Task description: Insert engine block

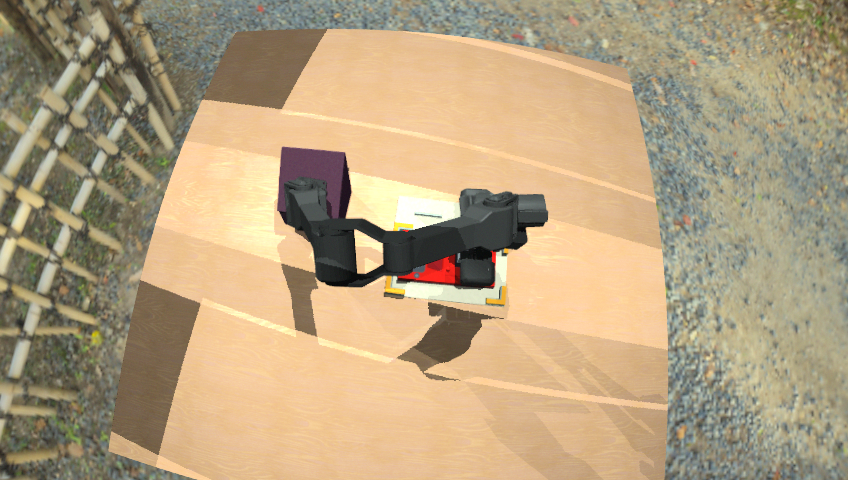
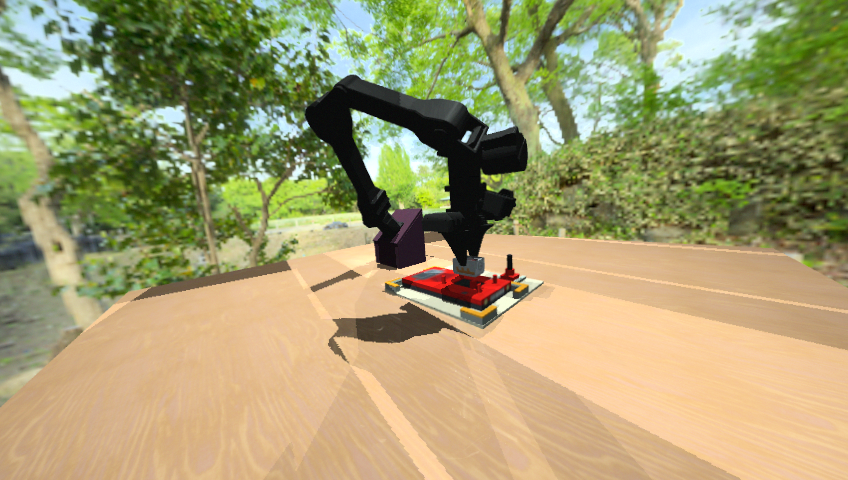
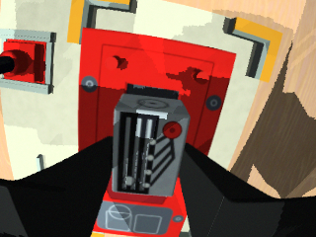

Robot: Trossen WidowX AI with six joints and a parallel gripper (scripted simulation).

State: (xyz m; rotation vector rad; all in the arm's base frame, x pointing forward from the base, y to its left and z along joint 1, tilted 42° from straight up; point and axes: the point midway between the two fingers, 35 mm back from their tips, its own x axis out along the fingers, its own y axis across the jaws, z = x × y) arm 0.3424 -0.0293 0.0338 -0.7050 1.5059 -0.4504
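My gripper tip is now 1 cm above the grey engine block. The rest, counted from my gripper tip: black upright peg 2 cm ahead, 11 cm to the left, 3 cm below.
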